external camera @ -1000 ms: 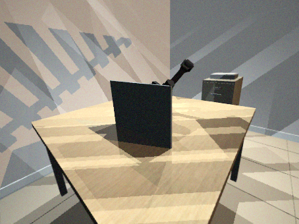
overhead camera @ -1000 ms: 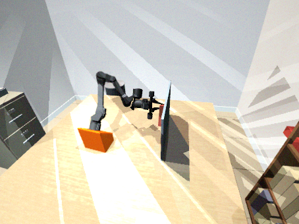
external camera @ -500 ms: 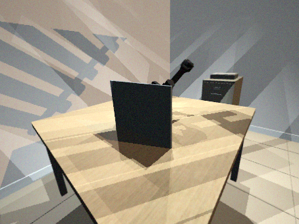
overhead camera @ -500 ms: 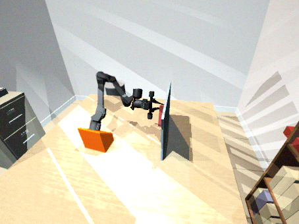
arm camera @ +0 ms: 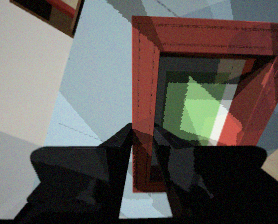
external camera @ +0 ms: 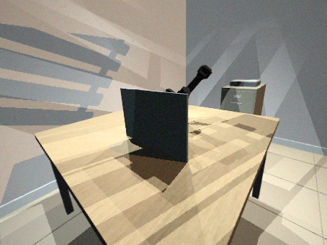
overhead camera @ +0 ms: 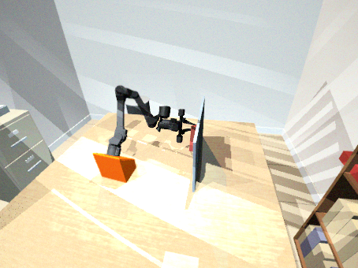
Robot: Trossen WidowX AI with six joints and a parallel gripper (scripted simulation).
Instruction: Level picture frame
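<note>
Right now my gripper tip is 3 cm to the left of the red picture frame and 5 cm above it. The rest, counted from my gripper tip: pale blue wall panel (2 cm ahead, 3 cm to the right, 6 cm below).
</note>
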